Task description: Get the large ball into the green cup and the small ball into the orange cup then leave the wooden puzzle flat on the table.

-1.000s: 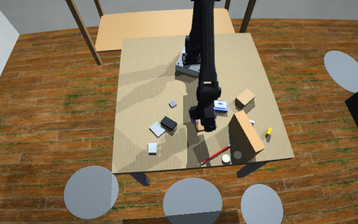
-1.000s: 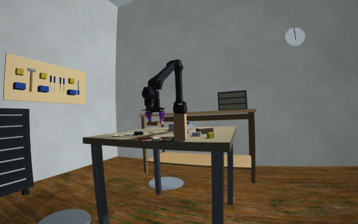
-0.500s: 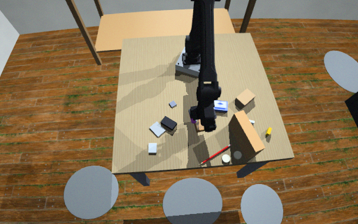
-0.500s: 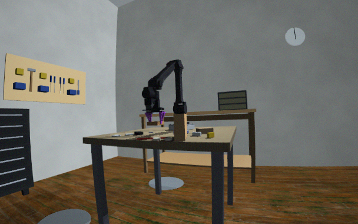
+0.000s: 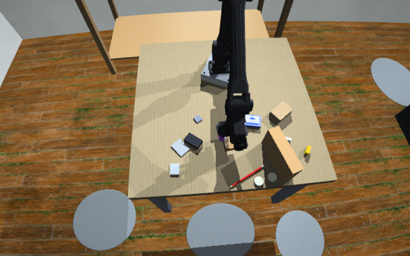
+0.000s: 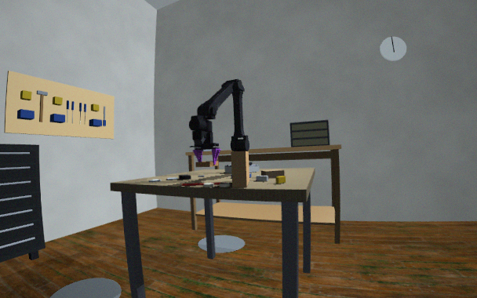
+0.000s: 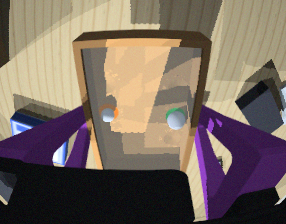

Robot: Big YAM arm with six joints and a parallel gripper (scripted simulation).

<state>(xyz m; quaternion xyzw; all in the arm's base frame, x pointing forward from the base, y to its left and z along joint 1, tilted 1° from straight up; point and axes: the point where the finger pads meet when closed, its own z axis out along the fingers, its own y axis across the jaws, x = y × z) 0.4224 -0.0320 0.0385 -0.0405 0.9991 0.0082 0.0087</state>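
Right now my hand is 10 mm above the wooden puzzle. The rest, counted from my hand: tall wooden block (100 mm ahead, 200 mm to the left, 20 mm below); then yellow block (80 mm ahead, 350 mm to the left, 70 mm below); then black box (40 mm behind, 150 mm to the right, 70 mm below).
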